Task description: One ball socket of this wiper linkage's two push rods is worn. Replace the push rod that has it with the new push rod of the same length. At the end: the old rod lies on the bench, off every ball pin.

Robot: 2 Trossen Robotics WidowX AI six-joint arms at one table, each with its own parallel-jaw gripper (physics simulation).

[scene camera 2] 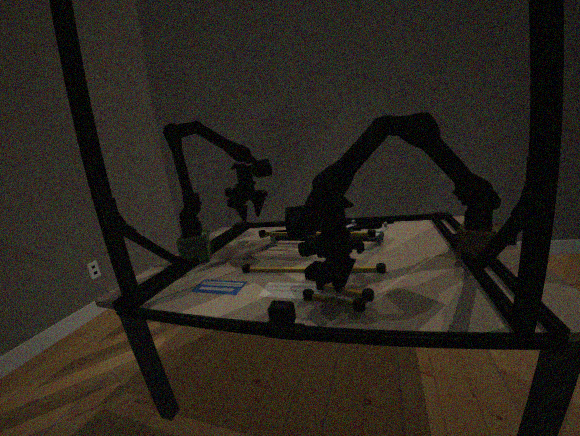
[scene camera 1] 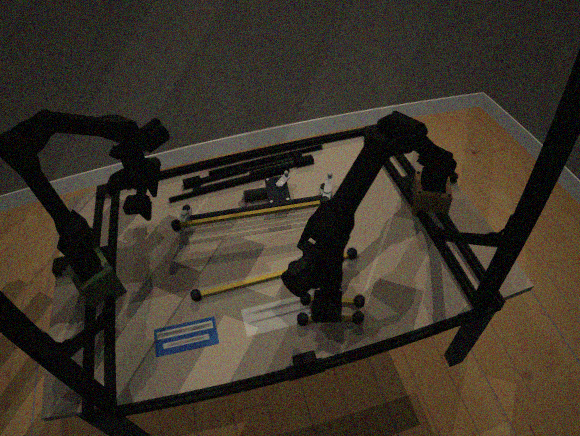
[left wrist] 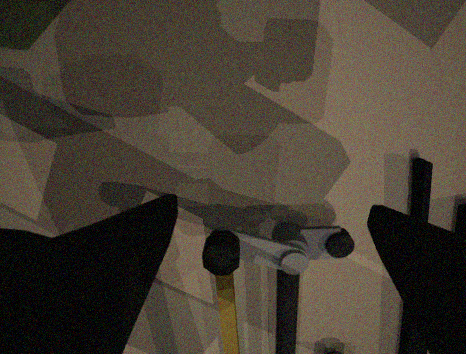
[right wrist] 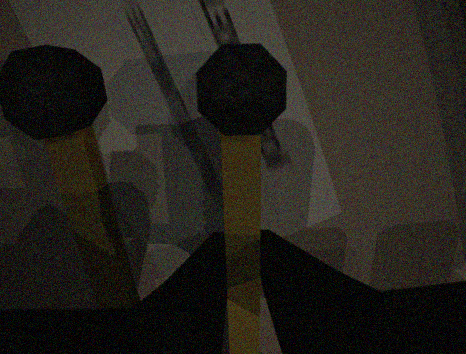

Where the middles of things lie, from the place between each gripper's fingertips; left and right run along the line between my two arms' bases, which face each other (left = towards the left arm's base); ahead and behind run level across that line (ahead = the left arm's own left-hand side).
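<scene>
Wiper linkage (scene camera 1: 276,191): 7 cm below my left hand, 28 cm to the right of it. By its middle, the linkage is nearer to my left hand than to my right gripper.
My right gripper: 3 cm below the linkage, 9 cm to the right of it, 35 cm short of it.
</scene>
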